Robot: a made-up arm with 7 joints. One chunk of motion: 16 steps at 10 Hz.
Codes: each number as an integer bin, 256 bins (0 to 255) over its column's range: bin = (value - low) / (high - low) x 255, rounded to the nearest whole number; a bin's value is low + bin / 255 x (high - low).
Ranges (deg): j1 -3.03..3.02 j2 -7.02..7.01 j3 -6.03..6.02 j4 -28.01..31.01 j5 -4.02..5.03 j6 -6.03..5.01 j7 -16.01..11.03
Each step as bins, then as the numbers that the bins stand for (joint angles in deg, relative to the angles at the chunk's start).
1 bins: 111 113 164 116 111 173 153
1 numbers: -0.40 -0.80 1.72 -1.16 -0.08 1.46 0.21
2 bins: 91 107 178 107 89 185 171
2 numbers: -0.87 -1.13 2.38 -3.24 -0.86 1.98 2.12
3 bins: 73 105 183 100 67 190 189
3 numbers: -1.30 -1.24 2.62 -4.86 -1.64 2.20 4.03
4 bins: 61 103 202 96 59 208 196
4 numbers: -1.58 -1.35 3.52 -5.79 -1.93 2.98 4.77
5 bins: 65 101 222 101 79 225 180
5 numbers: -1.49 -1.46 4.46 -4.63 -1.22 3.71 3.08
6 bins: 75 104 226 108 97 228 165
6 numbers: -1.25 -1.30 4.65 -3.01 -0.58 3.84 1.49
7 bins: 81 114 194 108 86 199 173
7 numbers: -1.11 -0.75 3.14 -3.01 -0.97 2.59 2.33
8 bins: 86 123 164 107 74 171 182
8 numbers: -0.99 -0.25 1.72 -3.24 -1.39 1.37 3.29
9 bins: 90 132 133 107 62 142 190
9 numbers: -0.89 0.24 0.25 -3.24 -1.82 0.12 4.14
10 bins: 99 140 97 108 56 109 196
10 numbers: -0.68 0.68 -1.45 -3.01 -2.03 -1.31 4.77
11 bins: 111 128 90 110 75 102 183
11 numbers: -0.40 0.02 -1.78 -2.55 -1.36 -1.61 3.40
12 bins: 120 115 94 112 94 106 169
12 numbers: -0.18 -0.69 -1.59 -2.09 -0.68 -1.44 1.91
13 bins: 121 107 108 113 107 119 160
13 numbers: -0.16 -1.13 -0.93 -1.86 -0.22 -0.88 0.96
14 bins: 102 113 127 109 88 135 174
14 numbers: -0.61 -0.80 -0.03 -2.78 -0.90 -0.19 2.44
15 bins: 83 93 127 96 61 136 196
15 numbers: -1.06 -1.90 -0.03 -5.79 -1.86 -0.14 4.77
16 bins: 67 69 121 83 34 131 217
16 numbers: -1.44 -3.22 -0.31 -8.80 -2.81 -0.36 7.00
